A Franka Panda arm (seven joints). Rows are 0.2 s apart.
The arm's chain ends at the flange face. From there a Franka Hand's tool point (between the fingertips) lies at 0.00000 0.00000 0.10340 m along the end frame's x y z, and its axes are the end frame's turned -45 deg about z.
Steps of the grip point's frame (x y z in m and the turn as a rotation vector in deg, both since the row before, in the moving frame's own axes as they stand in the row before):
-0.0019 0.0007 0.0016 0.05 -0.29 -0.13
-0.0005 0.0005 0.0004 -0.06 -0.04 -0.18
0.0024 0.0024 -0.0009 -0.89 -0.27 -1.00
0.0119 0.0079 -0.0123 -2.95 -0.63 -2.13
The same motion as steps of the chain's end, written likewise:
-0.0004 0.0015 0.0016 -0.17 -0.24 -0.13
0.0000 0.0006 0.0004 -0.07 0.01 -0.18
0.0026 -0.0015 -0.0009 -0.82 0.44 -1.00
0.0110 -0.0073 -0.0122 -2.53 1.64 -2.13

